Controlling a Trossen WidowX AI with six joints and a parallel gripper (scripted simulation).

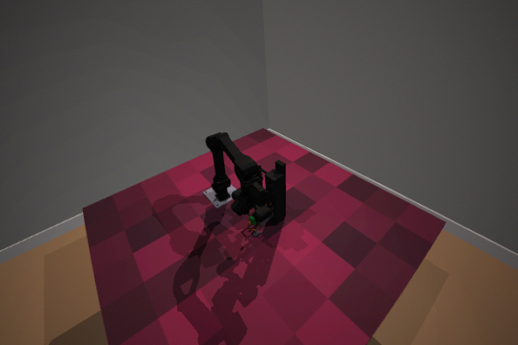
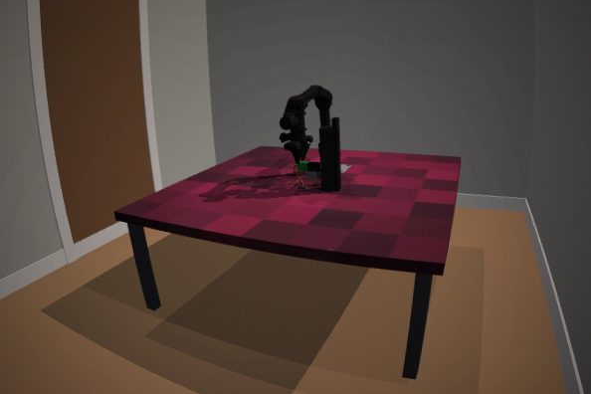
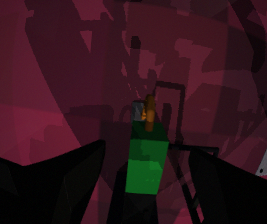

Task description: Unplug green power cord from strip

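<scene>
Right now the green plug is 3 cm to the left of my gripper tip, 1 cm below it and 1 cm behind it.
</scene>
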